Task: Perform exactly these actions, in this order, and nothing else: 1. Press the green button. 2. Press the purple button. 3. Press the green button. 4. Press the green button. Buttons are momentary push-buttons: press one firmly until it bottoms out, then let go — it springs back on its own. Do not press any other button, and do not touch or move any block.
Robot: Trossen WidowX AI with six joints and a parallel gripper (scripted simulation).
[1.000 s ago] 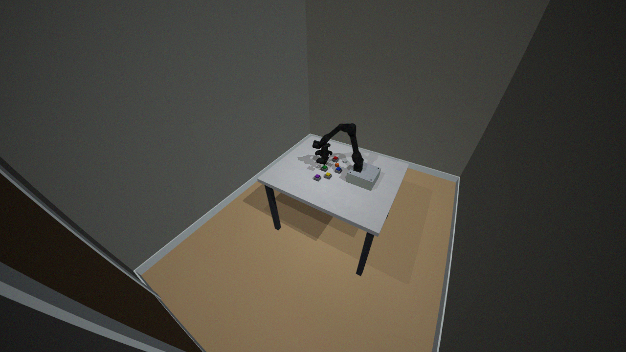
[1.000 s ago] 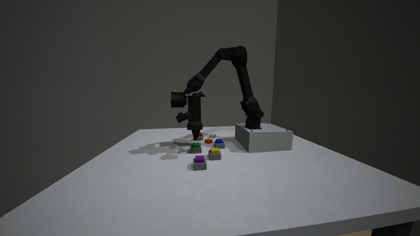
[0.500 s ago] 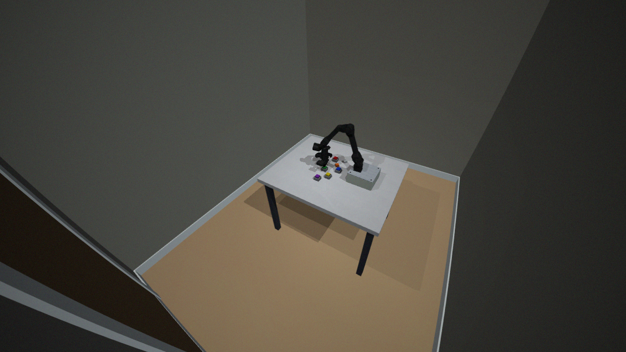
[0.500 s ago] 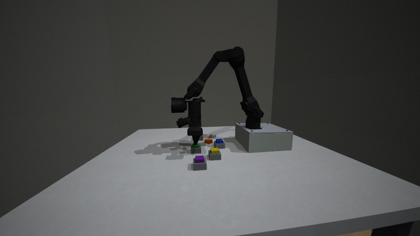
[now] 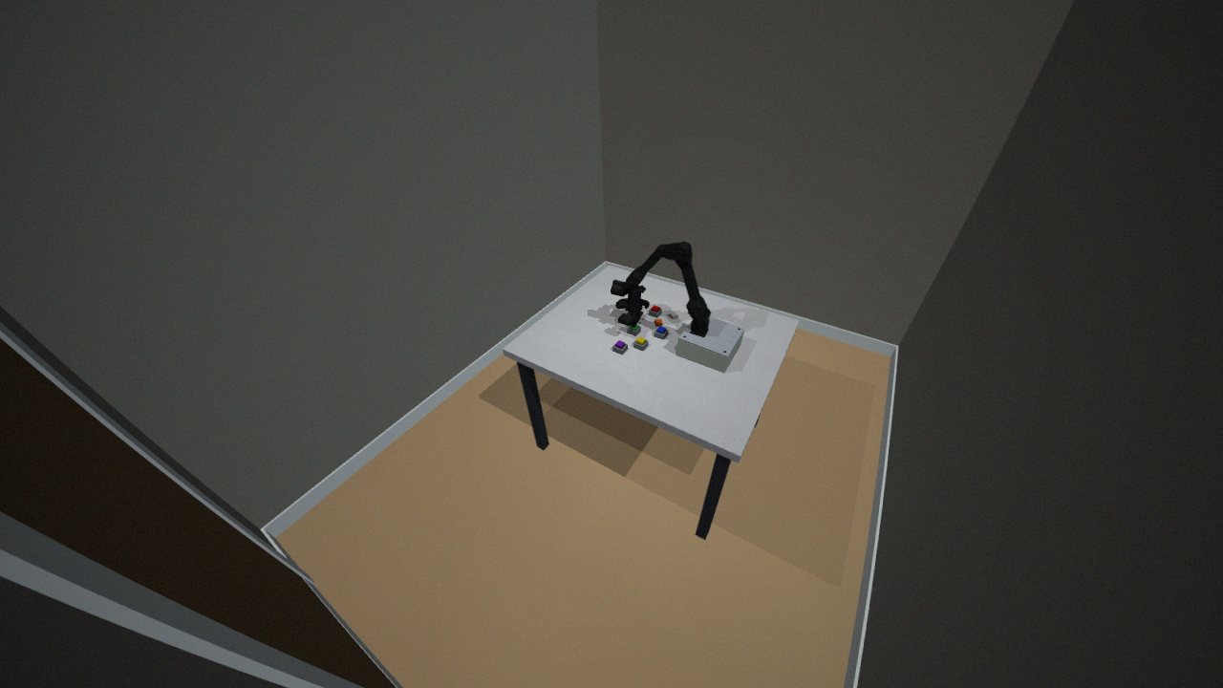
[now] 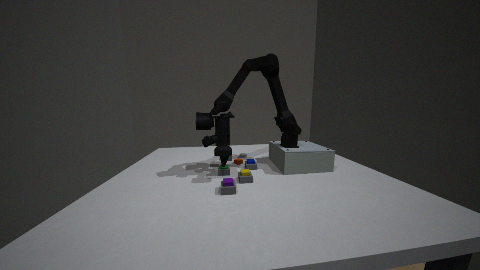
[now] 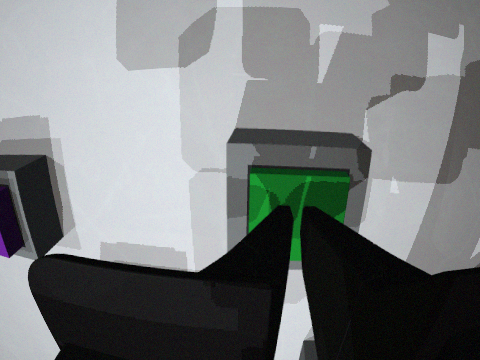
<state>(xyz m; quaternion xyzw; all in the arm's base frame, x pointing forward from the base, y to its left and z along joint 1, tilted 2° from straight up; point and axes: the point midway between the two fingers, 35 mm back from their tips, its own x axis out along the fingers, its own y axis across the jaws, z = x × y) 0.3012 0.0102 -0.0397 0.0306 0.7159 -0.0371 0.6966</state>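
The green button is 1 cm below my gripper tip. The rest, counted from my gripper tip: blue button: 13 cm behind, 3 cm to the right; then orange block: 8 cm behind, 10 cm to the right, 2 cm below; then yellow button: 7 cm behind, 8 cm to the left.
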